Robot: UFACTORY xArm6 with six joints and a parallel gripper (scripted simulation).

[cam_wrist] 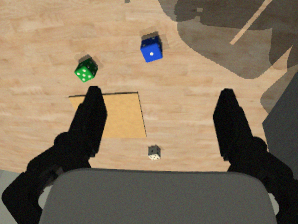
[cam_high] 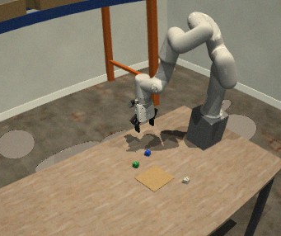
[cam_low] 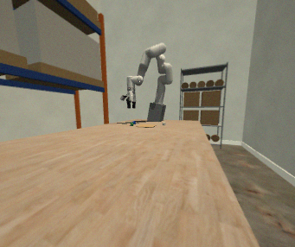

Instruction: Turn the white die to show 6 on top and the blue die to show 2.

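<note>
The blue die lies 150 mm below my hand, 30 mm to the left of it and 20 mm ahead of it. Round my hand: green die: 150 mm below, 130 mm ahead, 50 mm to the left; then tan mat: 180 mm to the left, 160 mm below, 130 mm ahead; then white die: 320 mm to the left, 150 mm below, 50 mm ahead.
</note>
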